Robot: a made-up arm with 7 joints.
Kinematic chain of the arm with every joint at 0, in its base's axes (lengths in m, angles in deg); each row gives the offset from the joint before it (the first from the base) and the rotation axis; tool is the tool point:
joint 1: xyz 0 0 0.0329 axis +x
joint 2: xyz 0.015 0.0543 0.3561 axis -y
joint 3: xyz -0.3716 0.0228 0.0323 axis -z
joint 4: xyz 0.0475 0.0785 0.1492 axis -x
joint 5: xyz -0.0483 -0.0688 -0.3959 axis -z
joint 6: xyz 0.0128 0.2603 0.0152 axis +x
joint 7: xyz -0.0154 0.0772 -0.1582 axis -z
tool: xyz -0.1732 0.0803 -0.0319
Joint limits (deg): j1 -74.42..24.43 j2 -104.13..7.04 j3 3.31..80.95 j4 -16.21..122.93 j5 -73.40..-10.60 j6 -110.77..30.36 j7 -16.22..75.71
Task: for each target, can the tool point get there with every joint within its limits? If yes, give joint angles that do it. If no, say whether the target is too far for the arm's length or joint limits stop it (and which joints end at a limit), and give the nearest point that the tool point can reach.
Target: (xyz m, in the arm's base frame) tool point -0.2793 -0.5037 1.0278
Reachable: yes | joints 4.10 -51.78 10.81 86.52 -43.18 -62.42 12.56
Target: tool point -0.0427 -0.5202 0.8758
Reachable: yes | joints 4.62 -85.99 11.05 71.97 -31.67 -86.97 63.16
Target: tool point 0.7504 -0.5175 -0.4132
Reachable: no: joint limits stop it (at a limit: joint 1, joint 2, joint 3, joint 5) | nearest point 0.2068 0.0154 -0.1889 | short by 0.794 m
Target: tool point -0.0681 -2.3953 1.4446
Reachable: no: too far | nearest point -0.0249 -0.9264 1.0153 | short by 1.531 m
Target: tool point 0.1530 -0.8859 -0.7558
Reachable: no: joint limits stop it (at a limit: joint 1, joint 2, joint 5) | nearest point -0.1117 -0.1135 -0.3233 | short by 0.924 m
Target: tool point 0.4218 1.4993 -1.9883
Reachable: no: too far | nearest point 0.0553 0.9760 -0.4878 | short by 1.631 m
